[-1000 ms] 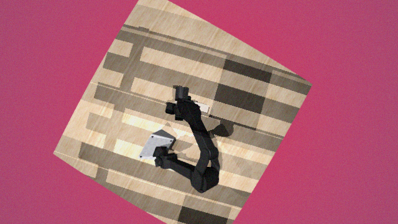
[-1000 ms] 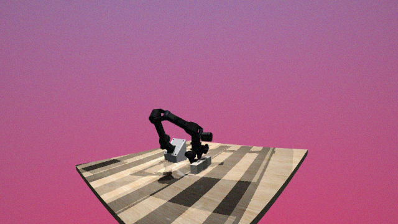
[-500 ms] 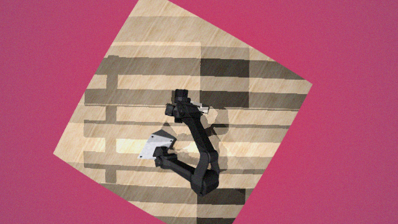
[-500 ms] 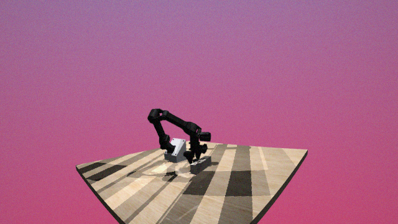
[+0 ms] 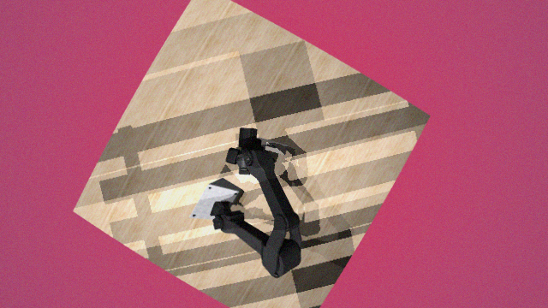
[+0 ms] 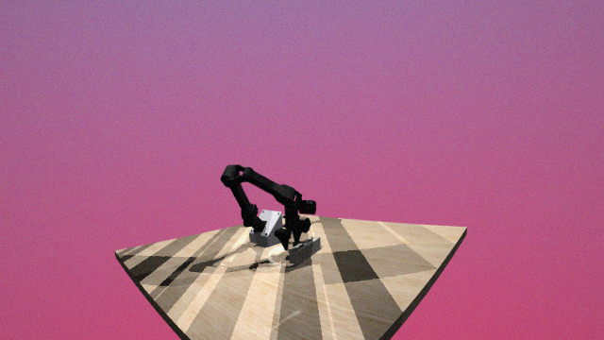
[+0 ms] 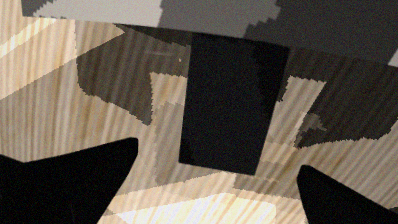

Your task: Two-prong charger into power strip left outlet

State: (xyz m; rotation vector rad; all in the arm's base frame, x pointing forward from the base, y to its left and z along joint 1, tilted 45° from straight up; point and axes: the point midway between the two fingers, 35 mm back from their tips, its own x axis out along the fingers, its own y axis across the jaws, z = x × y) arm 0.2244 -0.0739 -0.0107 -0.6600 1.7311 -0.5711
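Now: the black two-prong charger 5 cm ahead of my gripper tip, 1 cm to the left of it and 1 cm above it.
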